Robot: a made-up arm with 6 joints. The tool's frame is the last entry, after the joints.
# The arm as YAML. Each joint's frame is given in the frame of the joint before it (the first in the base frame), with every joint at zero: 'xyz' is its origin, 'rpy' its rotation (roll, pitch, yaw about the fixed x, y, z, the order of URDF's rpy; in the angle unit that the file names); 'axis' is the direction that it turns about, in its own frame. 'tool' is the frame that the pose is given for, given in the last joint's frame.
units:
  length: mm
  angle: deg
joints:
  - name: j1
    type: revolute
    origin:
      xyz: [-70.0, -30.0, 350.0]
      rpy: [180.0, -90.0, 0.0]
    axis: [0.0, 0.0, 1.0]
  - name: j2
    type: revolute
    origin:
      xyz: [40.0, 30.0, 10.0]
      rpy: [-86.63, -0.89, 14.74]
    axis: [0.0, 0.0, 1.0]
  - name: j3
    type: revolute
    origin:
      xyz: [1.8, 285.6, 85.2]
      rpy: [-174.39, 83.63, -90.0]
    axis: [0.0, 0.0, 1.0]
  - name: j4
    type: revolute
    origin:
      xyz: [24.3, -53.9, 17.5]
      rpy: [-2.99, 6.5, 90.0]
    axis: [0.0, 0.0, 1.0]
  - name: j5
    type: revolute
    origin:
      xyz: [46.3, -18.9, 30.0]
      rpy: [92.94, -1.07, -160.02]
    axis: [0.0, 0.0, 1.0]
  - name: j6
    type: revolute
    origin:
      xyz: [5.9, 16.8, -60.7]
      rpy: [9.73, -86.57, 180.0]
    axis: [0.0, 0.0, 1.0]
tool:
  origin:
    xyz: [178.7, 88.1, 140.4]
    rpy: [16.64, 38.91, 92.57]
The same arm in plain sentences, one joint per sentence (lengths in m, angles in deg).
The arm has six revolute joints in a row. What follows holds with every joint at zero, and every direction is one of the base frame's. The first joint lies 0.0700 m along -x and 0.0300 m along -y and 0.3500 m along +z from the base frame's origin and rotates about +x. The second joint lies 0.0100 m along +x and 0.0300 m along -y and 0.0400 m along +z from the first joint and rotates about the direction (0.058799, -0.965179, -0.254895). The third joint lies 0.2800 m along -x and 0.1001 m along -y and 0.0200 m along -z from the second joint and rotates about the direction (-0.992209, 0.0216, 0.122701). The fourth joint lies 0.0100 m along -x and 0.0100 m along +y and 0.0600 m along +z from the third joint and rotates about the direction (-1, 0.0002, 0.0001). The fifth joint lies 0.0300 m along -x and 0.0300 m along +y and 0.0400 m along -z from the fourth joint and rotates about the direction (0.051098, -0.994354, 0.092996). The sixth joint lies 0.0200 m along -x and 0.0600 m along +y from the fifth joint and rotates about the direction (-0.18401, 0.023101, 0.982653). The tool frame, which is the frame that the pose is given for, lies 0.0700 m along +x and 0.1701 m along -y and 0.1600 m along +z from the sixth joint; its axes are the base frame's turned by roll 13.94, pitch 28.46 and yaw 4.23 deg (as in URDF: about the fixed x, then y, then z).
